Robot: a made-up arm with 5 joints.
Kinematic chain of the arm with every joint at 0, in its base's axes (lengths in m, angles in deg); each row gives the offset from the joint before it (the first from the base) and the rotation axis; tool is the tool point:
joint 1: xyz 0 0 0.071 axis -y
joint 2: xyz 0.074 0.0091 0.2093 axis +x
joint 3: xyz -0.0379 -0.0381 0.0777 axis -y
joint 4: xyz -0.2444 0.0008 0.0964 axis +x
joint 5: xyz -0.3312 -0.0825 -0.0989 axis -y
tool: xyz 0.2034 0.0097 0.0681
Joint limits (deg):
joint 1: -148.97..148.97
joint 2: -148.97..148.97
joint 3: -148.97..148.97
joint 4: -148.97..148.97
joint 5: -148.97..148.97
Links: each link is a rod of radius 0.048 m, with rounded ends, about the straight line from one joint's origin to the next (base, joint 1, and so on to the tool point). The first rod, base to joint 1, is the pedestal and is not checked.
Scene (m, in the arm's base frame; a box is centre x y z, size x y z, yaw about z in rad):
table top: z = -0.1
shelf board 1: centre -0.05 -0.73 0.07 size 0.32 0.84 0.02 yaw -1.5
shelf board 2: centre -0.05 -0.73 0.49 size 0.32 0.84 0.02 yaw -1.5
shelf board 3: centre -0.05 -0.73 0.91 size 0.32 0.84 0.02 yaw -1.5
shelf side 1: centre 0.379 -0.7 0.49 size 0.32 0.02 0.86 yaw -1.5
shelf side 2: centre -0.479 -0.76 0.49 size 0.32 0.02 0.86 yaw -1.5
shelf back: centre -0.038 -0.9 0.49 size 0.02 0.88 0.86 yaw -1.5
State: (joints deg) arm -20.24 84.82 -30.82 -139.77 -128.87
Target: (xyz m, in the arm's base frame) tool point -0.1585 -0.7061 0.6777
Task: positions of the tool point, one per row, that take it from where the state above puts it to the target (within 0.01 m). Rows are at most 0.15 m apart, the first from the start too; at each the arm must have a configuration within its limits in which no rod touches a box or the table.
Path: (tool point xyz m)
1: -0.2899 -0.6778 0.2614
2: -0.3005 -0.6117 0.2554
3: -0.3036 -0.5392 0.2622
4: -0.2954 -0.4640 0.2800
5: -0.2610 -0.4855 0.4185
6: -0.2190 -0.4662 0.5559
7: -0.1797 -0.4064 0.6777
8: -0.1949 -0.5267 0.6756
9: -0.1861 -0.6291 0.6723
10: -0.1585 -0.7061 0.6777

